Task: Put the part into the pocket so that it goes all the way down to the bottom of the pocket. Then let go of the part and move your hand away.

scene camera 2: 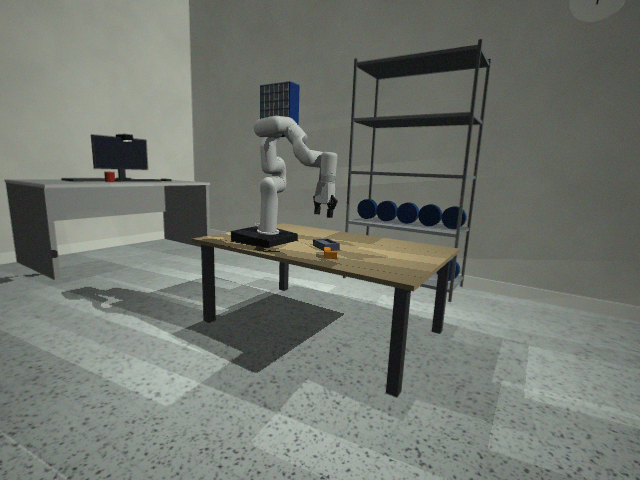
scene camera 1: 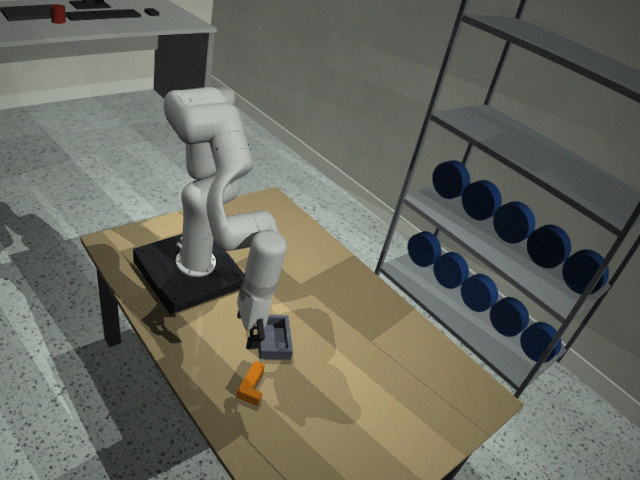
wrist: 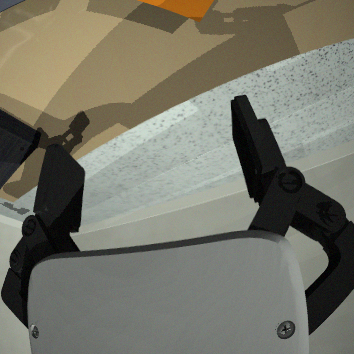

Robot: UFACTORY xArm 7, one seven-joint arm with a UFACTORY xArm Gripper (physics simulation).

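Pixels of known places: gripper, between the fingertips: (scene camera 2: 323,215) (scene camera 1: 247,332) (wrist: 144,135); arm's base, origin of its link: (scene camera 2: 268,232) (scene camera 1: 195,262).
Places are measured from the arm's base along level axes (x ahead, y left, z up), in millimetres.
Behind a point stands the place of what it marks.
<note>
The orange L-shaped part (scene camera 1: 251,380) {y -167, x 438, z -17 mm} (scene camera 2: 330,254) {y -206, x 465, z -28 mm} (wrist: 182,7) {y -191, x 437, z -17 mm} lies flat on the table, outside the pocket and a little apart from its block. The grey-blue block with the pocket (scene camera 1: 276,354) (scene camera 2: 323,246) stands between the part and the robot's base; a corner of the block (wrist: 9,4) {y -35, x 337, z -11 mm} shows at the top left of the wrist view. My gripper (scene camera 1: 251,338) {y -172, x 407, z 146 mm} (scene camera 2: 323,213) {y -172, x 407, z 146 mm} (wrist: 144,135) {y -172, x 407, z 146 mm} is open and empty, with its fingers wide apart. It hangs well above the table, over the area of the block. In scene camera 1 it overlaps the block's left edge.
The black base plate (scene camera 1: 168,289) {y -137, x 42, z -8 mm} (scene camera 2: 248,239) {y -150, x -30, z -21 mm} (wrist: 15,145) {y -131, x 80, z -11 mm} carries the arm on the wooden table (scene camera 1: 403,372) {y 205, x 691, z -47 mm} (scene camera 2: 392,266) {y -193, x 755, z -47 mm}. A shelf rack (scene camera 1: 421,139) (scene camera 2: 353,111) with blue discs stands beyond the table's far side. A desk (scene camera 1: 129,28) (scene camera 2: 108,198) stands farther back.
</note>
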